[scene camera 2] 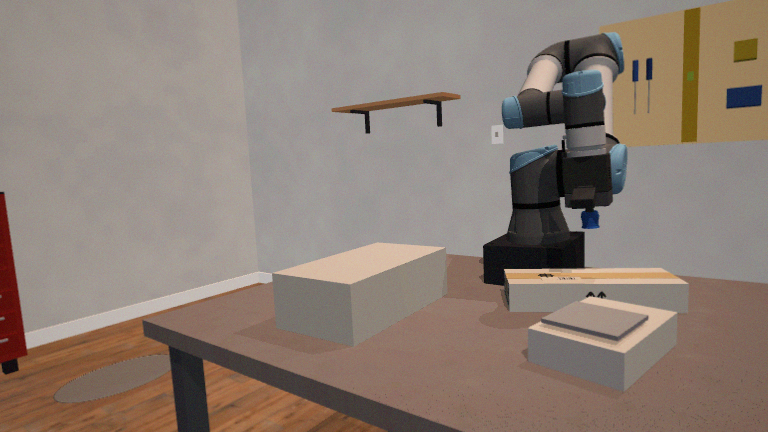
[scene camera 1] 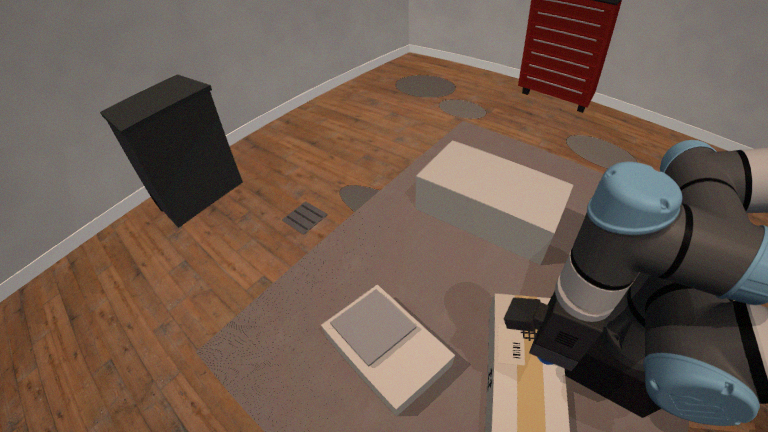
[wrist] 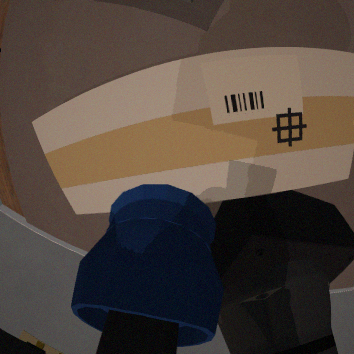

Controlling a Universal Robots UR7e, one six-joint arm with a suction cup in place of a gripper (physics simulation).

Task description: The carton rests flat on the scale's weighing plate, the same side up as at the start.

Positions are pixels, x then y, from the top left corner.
Labels:
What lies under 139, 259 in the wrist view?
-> My suction cup.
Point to a scale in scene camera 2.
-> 611, 343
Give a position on a scale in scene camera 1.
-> At 399, 359

